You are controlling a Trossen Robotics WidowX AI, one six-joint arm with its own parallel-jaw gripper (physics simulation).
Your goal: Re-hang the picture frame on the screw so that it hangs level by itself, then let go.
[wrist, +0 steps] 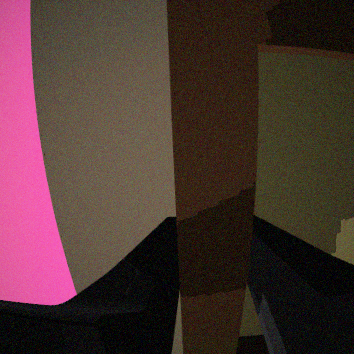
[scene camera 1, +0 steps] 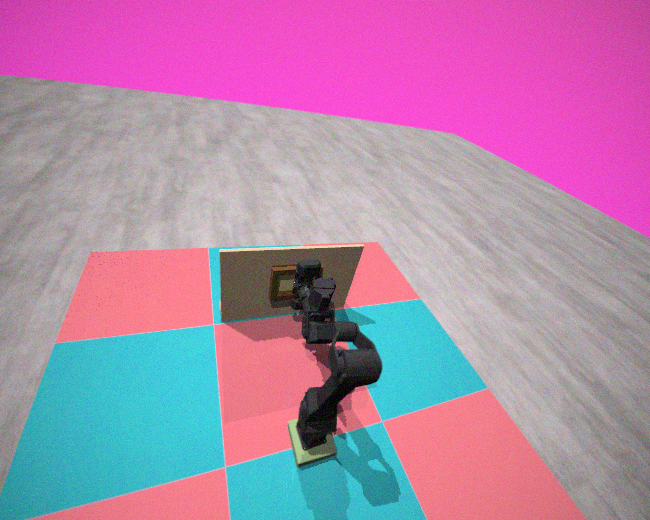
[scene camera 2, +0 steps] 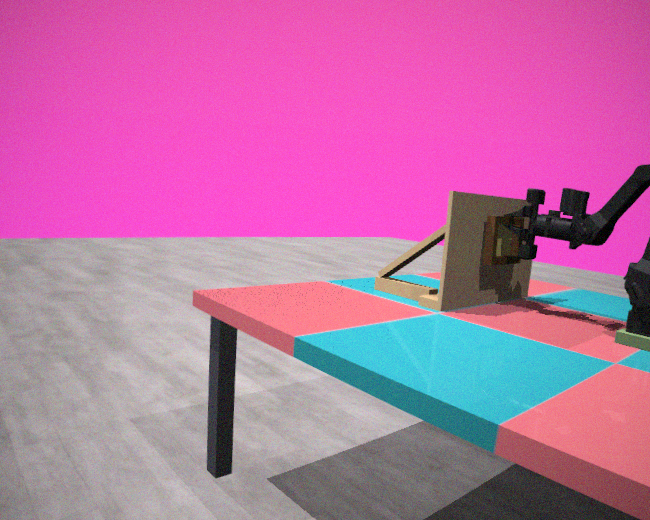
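The brown picture frame is upright in front of the tan board and looks about level. My gripper is shut on the frame's top bar, with one finger on each side of it in the wrist view. The gripper and arm cover the right part of the frame in the first scene view. The screw does not show, and whether the frame is hooked on it cannot be told. Any gap between frame and board is also unclear.
Wooden braces support the board from behind on the pink and turquoise table. The arm reaches to the board from its green base.
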